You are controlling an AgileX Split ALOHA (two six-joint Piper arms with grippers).
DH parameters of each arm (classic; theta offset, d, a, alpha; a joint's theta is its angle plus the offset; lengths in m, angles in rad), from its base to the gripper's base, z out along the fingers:
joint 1: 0 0.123 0 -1.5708
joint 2: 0.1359 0 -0.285 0
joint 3: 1.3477 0 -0.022 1.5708
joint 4: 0 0.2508 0 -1.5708
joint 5: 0 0 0.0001 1.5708
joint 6: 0 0.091 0 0
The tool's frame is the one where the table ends.
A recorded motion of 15 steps. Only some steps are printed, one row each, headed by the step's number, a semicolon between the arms.
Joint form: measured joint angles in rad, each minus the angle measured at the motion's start. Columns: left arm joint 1, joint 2, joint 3, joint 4, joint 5, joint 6; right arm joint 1, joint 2, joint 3, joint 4, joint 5, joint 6.
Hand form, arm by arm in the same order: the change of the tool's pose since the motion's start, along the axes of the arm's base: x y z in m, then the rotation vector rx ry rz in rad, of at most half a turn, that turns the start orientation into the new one. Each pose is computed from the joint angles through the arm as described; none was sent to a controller.
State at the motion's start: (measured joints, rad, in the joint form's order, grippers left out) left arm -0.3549 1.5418 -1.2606 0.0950 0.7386 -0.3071; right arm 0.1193 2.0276 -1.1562 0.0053 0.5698 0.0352
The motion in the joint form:
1: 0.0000 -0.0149 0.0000 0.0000 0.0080 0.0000; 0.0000 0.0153 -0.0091 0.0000 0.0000 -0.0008
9: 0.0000 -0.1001 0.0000 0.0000 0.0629 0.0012; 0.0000 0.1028 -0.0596 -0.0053 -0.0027 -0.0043
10: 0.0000 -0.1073 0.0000 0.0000 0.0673 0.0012; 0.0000 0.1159 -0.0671 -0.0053 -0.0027 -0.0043
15: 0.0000 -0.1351 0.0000 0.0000 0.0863 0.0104; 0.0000 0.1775 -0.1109 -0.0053 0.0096 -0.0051
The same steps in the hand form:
1: -0.0031 0.0012 0.0045 -0.0023 -0.0066 0.0007; 0.0020 0.0002 -0.0038 -0.0009 0.0061 0.0008
9: -0.0227 0.0088 0.0289 -0.0115 -0.0356 0.0050; 0.0126 0.0012 -0.0265 -0.0093 0.0397 0.0080
10: -0.0245 0.0095 0.0308 -0.0125 -0.0383 0.0054; 0.0140 0.0014 -0.0300 -0.0099 0.0452 0.0080
15: -0.0314 0.0122 0.0382 -0.0099 -0.0481 0.0000; 0.0211 0.0023 -0.0455 -0.0136 0.0751 0.0089

